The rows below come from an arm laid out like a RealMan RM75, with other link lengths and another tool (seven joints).
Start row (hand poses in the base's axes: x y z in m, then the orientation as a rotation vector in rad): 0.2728 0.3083 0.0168 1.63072 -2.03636 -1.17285
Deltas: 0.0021 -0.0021 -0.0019 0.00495 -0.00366 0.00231; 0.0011 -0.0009 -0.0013 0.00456 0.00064 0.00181; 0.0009 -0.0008 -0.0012 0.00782 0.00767 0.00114; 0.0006 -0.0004 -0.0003 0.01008 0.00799 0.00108; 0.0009 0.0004 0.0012 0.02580 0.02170 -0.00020; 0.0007 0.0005 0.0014 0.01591 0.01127 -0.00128; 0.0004 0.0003 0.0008 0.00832 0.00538 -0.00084; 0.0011 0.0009 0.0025 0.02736 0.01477 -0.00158; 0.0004 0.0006 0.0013 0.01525 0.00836 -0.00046; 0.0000 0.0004 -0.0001 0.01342 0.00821 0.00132; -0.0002 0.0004 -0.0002 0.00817 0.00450 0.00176; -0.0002 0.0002 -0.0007 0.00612 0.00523 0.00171; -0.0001 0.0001 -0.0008 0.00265 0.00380 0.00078; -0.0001 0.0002 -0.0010 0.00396 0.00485 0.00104; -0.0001 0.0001 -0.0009 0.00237 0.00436 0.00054; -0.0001 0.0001 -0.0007 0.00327 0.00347 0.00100; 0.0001 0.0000 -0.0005 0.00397 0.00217 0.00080; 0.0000 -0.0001 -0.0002 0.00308 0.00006 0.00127; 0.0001 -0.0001 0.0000 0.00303 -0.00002 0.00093
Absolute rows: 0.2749 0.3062 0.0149 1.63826 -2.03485 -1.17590; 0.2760 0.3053 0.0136 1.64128 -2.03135 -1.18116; 0.2769 0.3045 0.0124 1.63878 -2.02344 -1.19468; 0.2775 0.3041 0.0121 1.63693 -2.01472 -1.21108; 0.2784 0.3045 0.0133 1.62833 -1.99442 -1.25456; 0.2791 0.3050 0.0147 1.62389 -1.98412 -1.28043; 0.2795 0.3053 0.0155 1.62187 -1.97914 -1.29370; 0.2806 0.3062 0.0180 1.61870 -1.96287 -1.33516; 0.2810 0.3068 0.0193 1.61697 -1.95307 -1.35811; 0.2810 0.3072 0.0192 1.61582 -1.94199 -1.37808; 0.2808 0.3076 0.0190 1.61629 -1.93444 -1.38957; 0.2806 0.3078 0.0183 1.61505 -1.92730 -1.39902; 0.2805 0.3079 0.0175 1.61299 -1.92331 -1.40392; 0.2804 0.3081 0.0165 1.61065 -1.91793 -1.41083; 0.2803 0.3082 0.0156 1.60771 -1.91398 -1.41577; 0.2802 0.3083 0.0149 1.60640 -1.90966 -1.42110; 0.2803 0.3083 0.0144 1.60656 -1.90597 -1.42663; 0.2803 0.3082 0.0142 1.60880 -1.90330 -1.42979; 0.2804 0.3081 0.0142 1.61085 -1.90105 -1.43298
